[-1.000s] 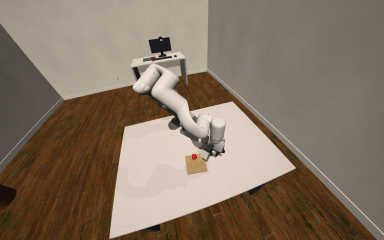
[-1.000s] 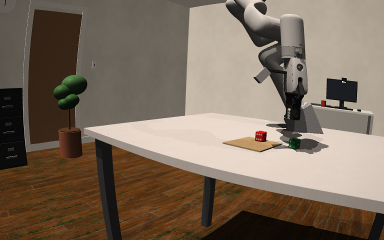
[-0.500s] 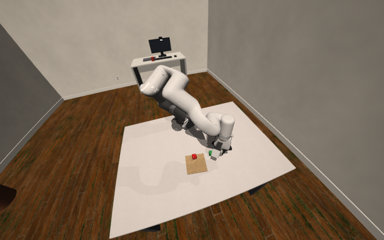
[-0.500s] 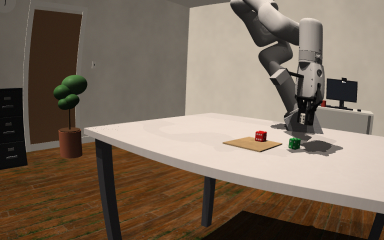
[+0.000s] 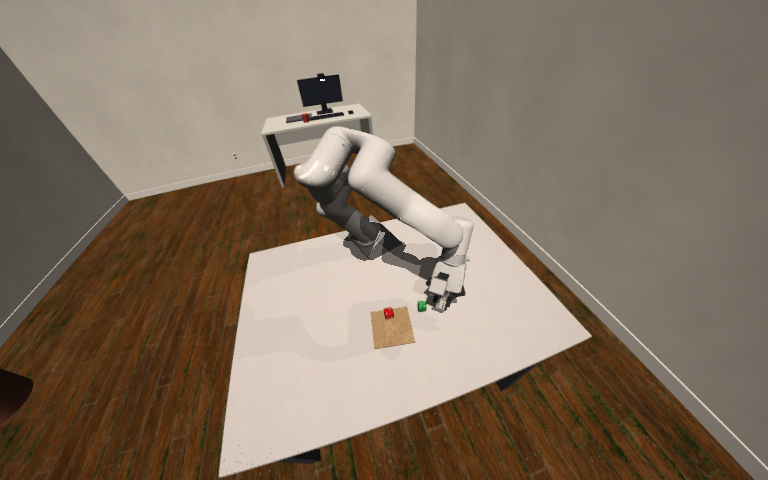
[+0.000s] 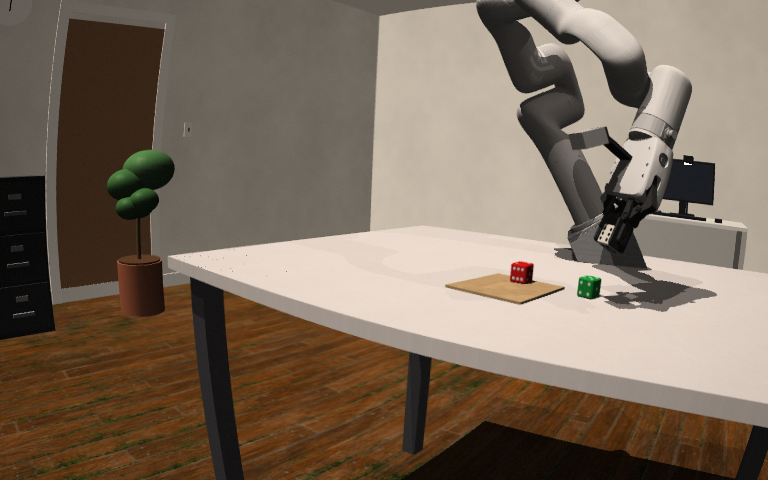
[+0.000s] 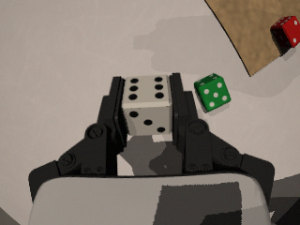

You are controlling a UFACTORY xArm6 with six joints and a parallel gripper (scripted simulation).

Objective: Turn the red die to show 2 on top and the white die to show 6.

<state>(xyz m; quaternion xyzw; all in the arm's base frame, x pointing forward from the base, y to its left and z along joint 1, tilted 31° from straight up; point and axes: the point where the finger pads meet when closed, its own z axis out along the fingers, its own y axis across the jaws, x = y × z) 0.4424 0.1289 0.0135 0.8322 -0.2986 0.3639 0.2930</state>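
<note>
Now: hand 1 cm above the white die. The rest, counted from my hand: red die 17 cm to the right, 9 cm below, 8 cm behind; green die 9 cm below, 6 cm behind, 4 cm to the right; tan mat 17 cm to the right, 10 cm below, 3 cm behind.
</note>
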